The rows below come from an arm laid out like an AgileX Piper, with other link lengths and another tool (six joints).
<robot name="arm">
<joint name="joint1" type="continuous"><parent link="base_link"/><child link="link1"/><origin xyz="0 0 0.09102" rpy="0 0 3.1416"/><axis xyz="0 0 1"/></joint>
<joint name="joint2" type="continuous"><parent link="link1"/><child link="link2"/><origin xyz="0 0 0" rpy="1.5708 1.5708 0"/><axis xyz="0 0 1"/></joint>
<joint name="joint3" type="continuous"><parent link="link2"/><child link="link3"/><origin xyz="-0.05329 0.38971 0" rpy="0 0 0"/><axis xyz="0 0 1"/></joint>
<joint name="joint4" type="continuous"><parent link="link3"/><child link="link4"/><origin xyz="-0.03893 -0.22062 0" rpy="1.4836 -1.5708 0"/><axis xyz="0 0 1"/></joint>
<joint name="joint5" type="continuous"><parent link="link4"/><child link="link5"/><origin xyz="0 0 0" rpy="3.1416 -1.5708 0"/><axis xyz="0 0 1"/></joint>
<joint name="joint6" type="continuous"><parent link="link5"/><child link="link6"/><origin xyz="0.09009 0 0" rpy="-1.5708 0 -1.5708"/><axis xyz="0 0 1"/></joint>
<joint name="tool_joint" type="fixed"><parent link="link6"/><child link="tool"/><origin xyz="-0.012 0.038 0.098" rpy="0.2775 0 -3.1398"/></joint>
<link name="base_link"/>
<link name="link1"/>
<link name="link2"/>
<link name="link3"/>
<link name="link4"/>
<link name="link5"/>
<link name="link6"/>
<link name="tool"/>
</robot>
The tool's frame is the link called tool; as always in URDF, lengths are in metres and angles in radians. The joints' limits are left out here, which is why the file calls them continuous.
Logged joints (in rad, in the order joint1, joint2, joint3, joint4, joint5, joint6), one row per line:
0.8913, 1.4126, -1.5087, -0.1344, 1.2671, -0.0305
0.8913, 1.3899, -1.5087, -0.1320, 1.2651, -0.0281
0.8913, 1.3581, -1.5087, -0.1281, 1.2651, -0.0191
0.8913, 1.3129, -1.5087, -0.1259, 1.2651, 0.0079
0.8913, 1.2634, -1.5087, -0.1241, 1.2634, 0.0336
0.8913, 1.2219, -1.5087, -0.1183, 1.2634, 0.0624
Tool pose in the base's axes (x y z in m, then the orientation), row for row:
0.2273, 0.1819, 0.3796, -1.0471, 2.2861, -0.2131
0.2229, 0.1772, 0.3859, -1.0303, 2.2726, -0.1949
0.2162, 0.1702, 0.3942, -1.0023, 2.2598, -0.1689
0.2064, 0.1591, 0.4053, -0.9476, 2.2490, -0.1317
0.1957, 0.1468, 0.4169, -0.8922, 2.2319, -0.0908
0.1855, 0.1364, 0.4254, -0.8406, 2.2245, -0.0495
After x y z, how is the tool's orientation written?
As a rotation vector, in radians.
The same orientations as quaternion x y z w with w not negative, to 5 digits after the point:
-0.39528, 0.86300, -0.08045, 0.30415
-0.39084, 0.86209, -0.07393, 0.31397
-0.38243, 0.86223, -0.06444, 0.32580
-0.36438, 0.86480, -0.05064, 0.34175
-0.34607, 0.86573, -0.03522, 0.35987
-0.32800, 0.86799, -0.01931, 0.37234

